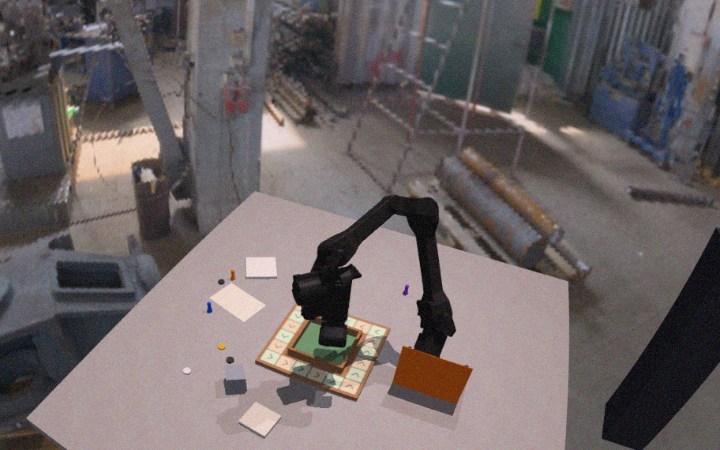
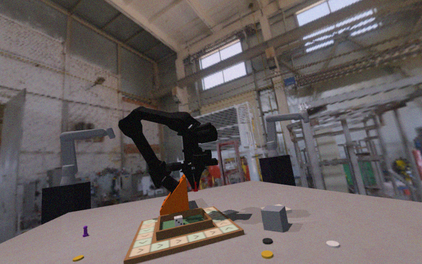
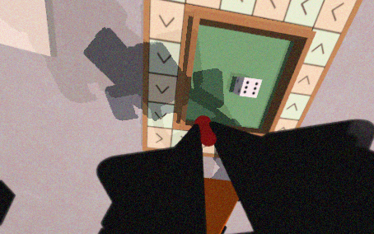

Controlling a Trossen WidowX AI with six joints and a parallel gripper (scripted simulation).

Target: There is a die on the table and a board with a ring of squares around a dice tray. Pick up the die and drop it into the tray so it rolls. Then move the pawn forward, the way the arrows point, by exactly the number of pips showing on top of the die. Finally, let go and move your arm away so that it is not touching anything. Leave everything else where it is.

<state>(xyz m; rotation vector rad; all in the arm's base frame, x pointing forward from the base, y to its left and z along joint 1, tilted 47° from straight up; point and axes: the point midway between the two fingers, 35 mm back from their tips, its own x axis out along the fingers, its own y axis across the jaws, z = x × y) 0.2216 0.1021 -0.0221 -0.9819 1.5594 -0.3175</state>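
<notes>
Now: the die 80 mm below my gripper tip, 70 mm to the right of it and 40 mm ahead of it. The rest, counted from my gripper tip: green dice tray: 100 mm below, 50 mm to the right, 40 mm ahead; then red pawn: 10 mm above; then white disc: 300 mm ahead, 250 mm to the left, 110 mm below.
</notes>
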